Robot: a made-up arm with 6 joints. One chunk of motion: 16 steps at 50 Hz.
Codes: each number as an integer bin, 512 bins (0 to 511) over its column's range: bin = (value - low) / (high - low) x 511, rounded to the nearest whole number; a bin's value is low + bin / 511 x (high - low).
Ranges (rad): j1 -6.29..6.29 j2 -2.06..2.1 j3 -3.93..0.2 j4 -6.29..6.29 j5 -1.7..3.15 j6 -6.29..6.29
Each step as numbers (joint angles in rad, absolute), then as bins.
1 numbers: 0.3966 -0.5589 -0.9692 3.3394 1.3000 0.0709
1 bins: 272 184 366 391 316 258
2 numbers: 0.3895 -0.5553 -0.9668 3.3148 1.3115 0.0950
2 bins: 271 185 367 390 317 259
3 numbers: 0.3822 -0.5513 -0.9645 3.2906 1.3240 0.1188
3 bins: 271 185 367 389 319 260
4 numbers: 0.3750 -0.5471 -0.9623 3.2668 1.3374 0.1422
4 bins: 271 186 367 388 320 261
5 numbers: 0.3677 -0.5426 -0.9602 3.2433 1.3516 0.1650
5 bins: 270 186 367 387 322 262
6 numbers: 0.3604 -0.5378 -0.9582 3.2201 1.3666 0.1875
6 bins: 270 187 368 386 323 263
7 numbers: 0.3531 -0.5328 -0.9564 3.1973 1.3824 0.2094
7 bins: 270 188 368 385 325 264
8 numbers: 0.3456 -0.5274 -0.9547 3.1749 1.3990 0.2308
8 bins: 270 188 368 384 327 265
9 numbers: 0.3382 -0.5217 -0.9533 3.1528 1.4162 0.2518
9 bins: 269 189 368 384 328 266
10 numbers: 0.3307 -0.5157 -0.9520 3.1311 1.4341 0.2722
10 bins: 269 190 368 383 330 267
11 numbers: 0.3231 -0.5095 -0.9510 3.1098 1.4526 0.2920
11 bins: 269 190 369 382 332 267
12 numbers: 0.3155 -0.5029 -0.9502 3.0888 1.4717 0.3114
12 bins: 268 191 369 381 334 268
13 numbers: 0.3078 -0.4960 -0.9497 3.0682 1.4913 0.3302
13 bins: 268 192 369 380 336 269
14 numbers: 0.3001 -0.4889 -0.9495 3.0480 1.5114 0.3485
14 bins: 268 193 369 379 338 270
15 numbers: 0.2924 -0.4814 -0.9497 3.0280 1.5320 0.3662
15 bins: 267 194 369 378 341 270
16 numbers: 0.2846 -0.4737 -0.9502 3.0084 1.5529 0.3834
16 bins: 267 195 369 378 343 271
